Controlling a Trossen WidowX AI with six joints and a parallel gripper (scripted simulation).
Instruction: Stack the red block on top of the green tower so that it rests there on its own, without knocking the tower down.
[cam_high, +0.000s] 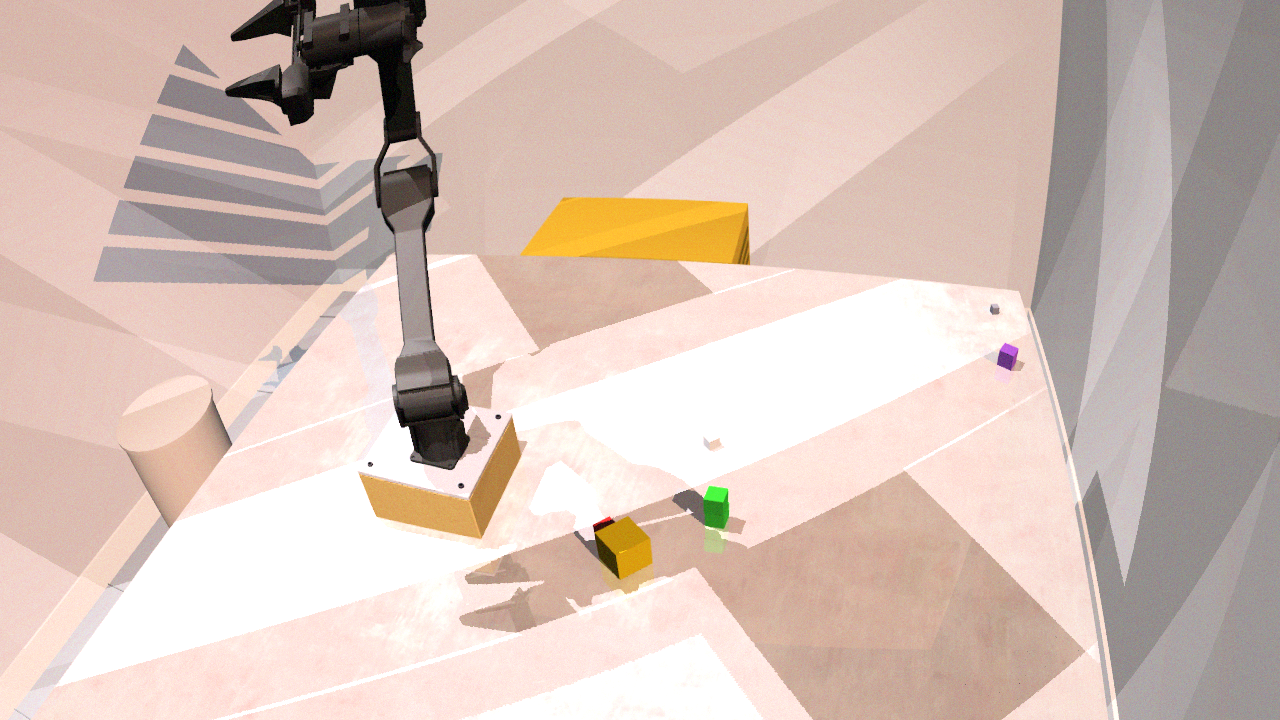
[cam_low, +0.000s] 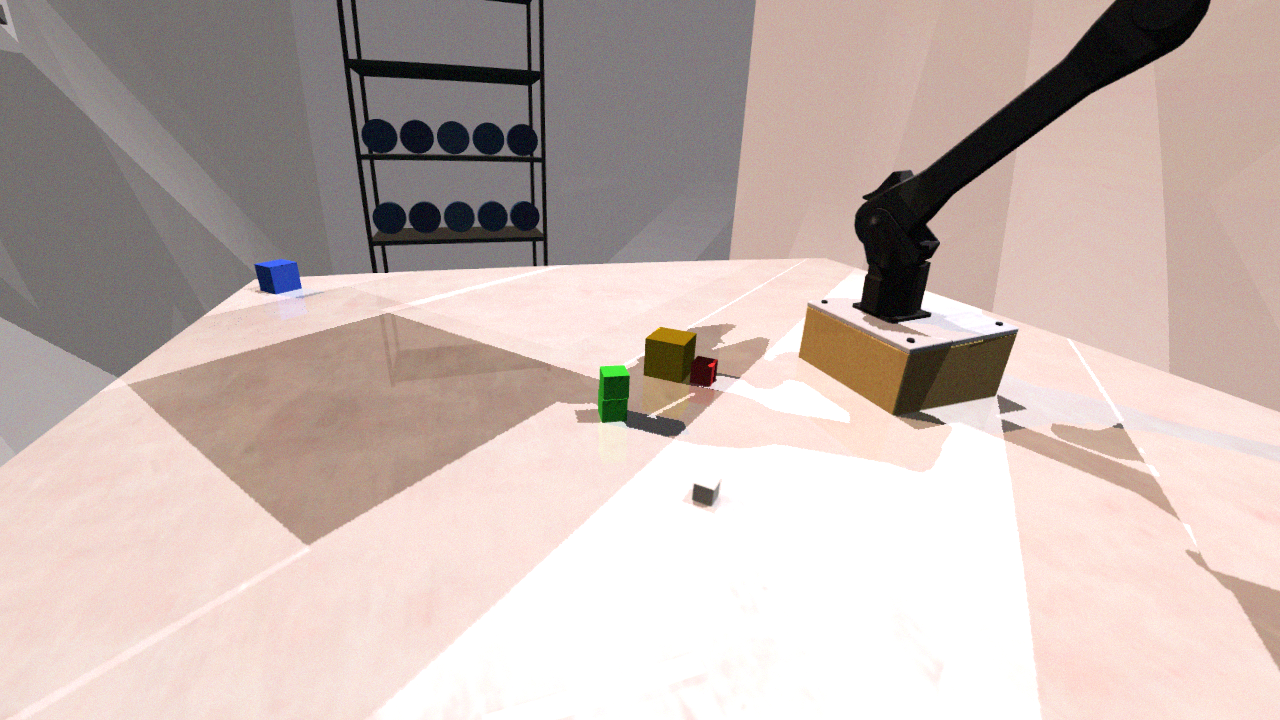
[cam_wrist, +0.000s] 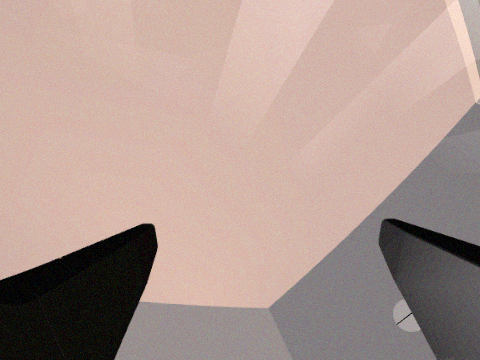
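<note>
Now: gripper tip 37 cm short of the red block, 1 cm to the right of it and 62 cm above it. The rest, counted from my gripper tip: yellow cube: 40 cm ahead, 2 cm to the right, 61 cm below; then blue cube: 93 cm ahead, 51 cm to the right, 61 cm below; then purple cube: 93 cm ahead, 45 cm to the left, 62 cm below.
</note>
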